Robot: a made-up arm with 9 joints. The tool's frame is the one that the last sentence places. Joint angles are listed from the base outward.
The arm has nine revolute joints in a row. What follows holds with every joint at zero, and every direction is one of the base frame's. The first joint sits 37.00 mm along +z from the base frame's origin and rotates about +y. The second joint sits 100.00 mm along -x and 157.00 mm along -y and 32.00 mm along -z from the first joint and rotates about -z. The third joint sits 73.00 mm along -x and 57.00 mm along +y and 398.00 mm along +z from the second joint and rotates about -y. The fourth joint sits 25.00 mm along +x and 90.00 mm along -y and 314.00 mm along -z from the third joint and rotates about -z. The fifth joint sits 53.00 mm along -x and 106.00 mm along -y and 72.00 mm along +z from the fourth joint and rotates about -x. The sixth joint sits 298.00 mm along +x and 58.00 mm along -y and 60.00 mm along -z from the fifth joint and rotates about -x. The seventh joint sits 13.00 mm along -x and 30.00 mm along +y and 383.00 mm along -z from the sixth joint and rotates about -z. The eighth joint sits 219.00 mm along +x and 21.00 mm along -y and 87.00 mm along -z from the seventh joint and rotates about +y. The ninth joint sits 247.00 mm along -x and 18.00 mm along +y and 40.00 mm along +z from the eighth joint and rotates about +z. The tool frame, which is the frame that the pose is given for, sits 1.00 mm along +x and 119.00 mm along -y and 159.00 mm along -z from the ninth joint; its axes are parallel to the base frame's.
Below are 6 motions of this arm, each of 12 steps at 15 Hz.
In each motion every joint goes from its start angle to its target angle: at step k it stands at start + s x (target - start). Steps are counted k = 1, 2, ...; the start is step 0. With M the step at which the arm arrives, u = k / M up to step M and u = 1 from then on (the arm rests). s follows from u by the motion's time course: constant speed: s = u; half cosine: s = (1 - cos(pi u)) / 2; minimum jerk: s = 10 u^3 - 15 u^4 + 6 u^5.
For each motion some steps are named. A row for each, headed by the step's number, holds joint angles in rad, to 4 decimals.
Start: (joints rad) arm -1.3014 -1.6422 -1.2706 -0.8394 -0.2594 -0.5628 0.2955 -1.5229 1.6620
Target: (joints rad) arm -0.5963 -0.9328 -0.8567 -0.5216 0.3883 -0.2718 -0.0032 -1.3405 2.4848
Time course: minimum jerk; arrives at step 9
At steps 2, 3, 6, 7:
2: -1.2475 -1.5880 -1.2390 -0.8151 -0.2099 -0.5406 0.2727 -1.5090 1.7249
3: -1.1534 -1.4933 -1.1837 -0.7727 -0.1235 -0.5017 0.2328 -1.4846 1.8347
6: -0.7443 -1.0817 -0.9436 -0.5883 0.2524 -0.3329 0.0595 -1.3788 2.3121
7: -0.6502 -0.9870 -0.8883 -0.5459 0.3388 -0.2940 0.0196 -1.3544 2.4219

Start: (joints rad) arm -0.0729 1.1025 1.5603 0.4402 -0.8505 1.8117 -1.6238 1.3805 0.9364
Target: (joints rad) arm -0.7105 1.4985 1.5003 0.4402 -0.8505 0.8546 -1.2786 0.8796 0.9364
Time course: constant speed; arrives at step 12
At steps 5, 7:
5: -0.3386 1.2675 1.5353 0.4402 -0.8505 1.4129 -1.4800 1.1718 0.9364
7: -0.4448 1.3335 1.5253 0.4402 -0.8505 1.2534 -1.4224 1.0883 0.9364

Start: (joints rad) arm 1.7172 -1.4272 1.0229 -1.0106 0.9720 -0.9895 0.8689 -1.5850 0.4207
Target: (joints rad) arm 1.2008 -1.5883 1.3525 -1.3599 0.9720 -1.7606 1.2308 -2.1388 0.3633
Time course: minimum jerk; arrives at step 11
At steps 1, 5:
1: 1.7138 -1.4283 1.0251 -1.0129 0.9720 -0.9945 0.8713 -1.5886 0.4203
5: 1.5028 -1.4941 1.1598 -1.1556 0.9720 -1.3097 1.0192 -1.8150 0.3969

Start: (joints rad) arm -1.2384 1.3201 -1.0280 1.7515 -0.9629 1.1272 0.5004 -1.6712 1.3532
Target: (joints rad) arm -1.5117 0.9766 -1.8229 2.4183 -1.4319 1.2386 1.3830 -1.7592 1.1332
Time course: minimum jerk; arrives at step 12
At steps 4, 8, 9, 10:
4: -1.2958 1.2480 -1.1948 1.8914 -1.0613 1.1506 0.6856 -1.6897 1.3070
8: -1.4543 1.0487 -1.6561 2.2784 -1.3335 1.2152 1.1978 -1.7407 1.1794
9: -1.4834 1.0122 -1.7406 2.3493 -1.3834 1.2271 1.2916 -1.7501 1.1560
10: -1.5020 0.9888 -1.7947 2.3946 -1.4153 1.2346 1.3517 -1.7561 1.1410

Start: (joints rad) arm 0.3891 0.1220 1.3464 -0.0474 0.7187 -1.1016 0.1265 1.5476 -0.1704
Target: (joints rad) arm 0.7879 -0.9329 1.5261 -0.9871 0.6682 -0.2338 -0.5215 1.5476 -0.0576
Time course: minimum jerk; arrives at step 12
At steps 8, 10, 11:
8: 0.7042 -0.7115 1.4884 -0.7899 0.6788 -0.4159 -0.3855 1.5476 -0.0813
10: 0.7737 -0.8955 1.5197 -0.9537 0.6700 -0.2646 -0.4985 1.5476 -0.0616
11: 0.7859 -0.9275 1.5252 -0.9823 0.6685 -0.2382 -0.5182 1.5476 -0.0582

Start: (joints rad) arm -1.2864 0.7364 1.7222 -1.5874 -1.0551 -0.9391 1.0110 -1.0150 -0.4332
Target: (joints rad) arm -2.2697 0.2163 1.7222 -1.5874 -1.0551 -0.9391 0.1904 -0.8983 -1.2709
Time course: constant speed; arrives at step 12
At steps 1, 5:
1: -1.3683 0.6931 1.7222 -1.5874 -1.0551 -0.9391 0.9426 -1.0053 -0.5030
5: -1.6961 0.5197 1.7222 -1.5874 -1.0551 -0.9391 0.6691 -0.9664 -0.7822

